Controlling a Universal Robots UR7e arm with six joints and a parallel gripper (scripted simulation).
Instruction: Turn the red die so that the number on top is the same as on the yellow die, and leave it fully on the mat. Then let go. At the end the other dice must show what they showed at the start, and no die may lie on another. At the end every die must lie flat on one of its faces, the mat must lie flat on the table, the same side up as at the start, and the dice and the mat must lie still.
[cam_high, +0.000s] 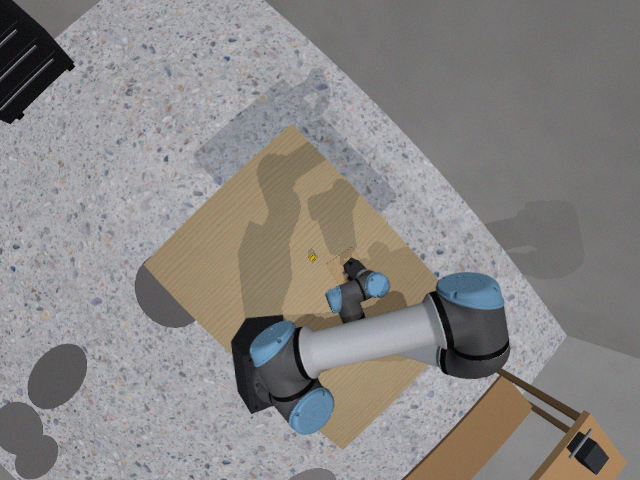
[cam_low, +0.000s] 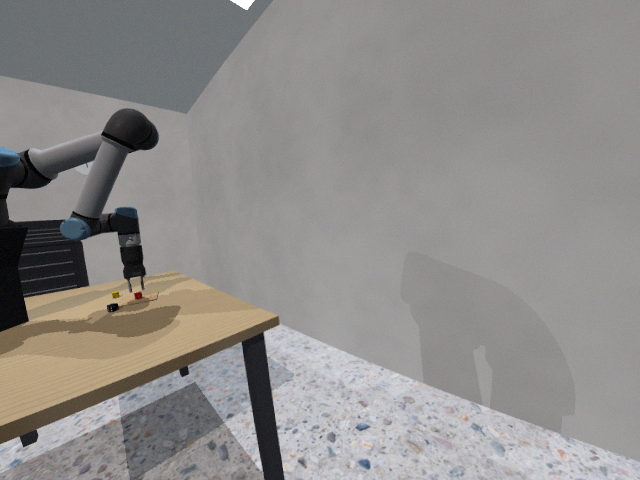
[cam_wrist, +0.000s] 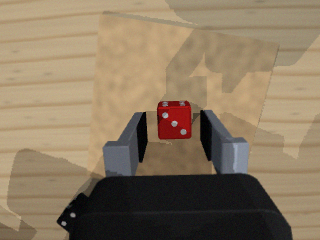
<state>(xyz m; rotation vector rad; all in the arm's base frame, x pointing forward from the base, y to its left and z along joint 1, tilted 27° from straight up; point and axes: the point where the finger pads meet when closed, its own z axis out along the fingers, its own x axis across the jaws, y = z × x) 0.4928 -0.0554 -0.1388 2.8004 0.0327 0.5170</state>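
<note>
Now: the red die 4 cm below my hand. Round my hand: black die 9 cm behind, 9 cm to the right, 4 cm below; tan mat 5 cm below; yellow die 7 cm behind, 15 cm to the left, 4 cm below.
</note>
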